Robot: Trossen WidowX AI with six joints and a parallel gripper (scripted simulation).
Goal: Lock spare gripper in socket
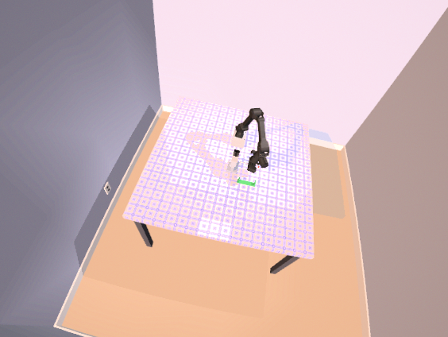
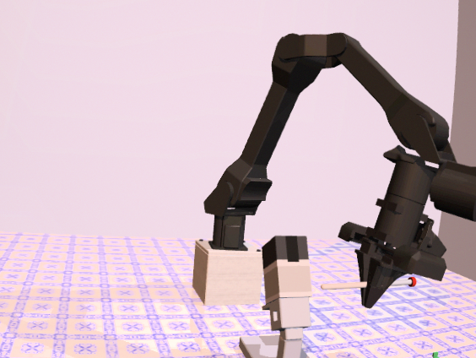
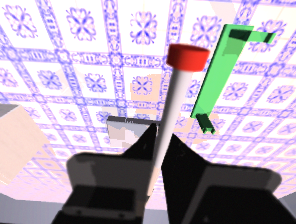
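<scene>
The grey-blue mount is 110 mm to the right of my gripper tip, 40 mm below it and 10 mm behind it. From my gripper tip the other things lie so: spare gripper 110 mm to the right, 30 mm above, 20 mm behind; green pin holder 80 mm ahead, 70 mm below, 30 mm to the left.
</scene>
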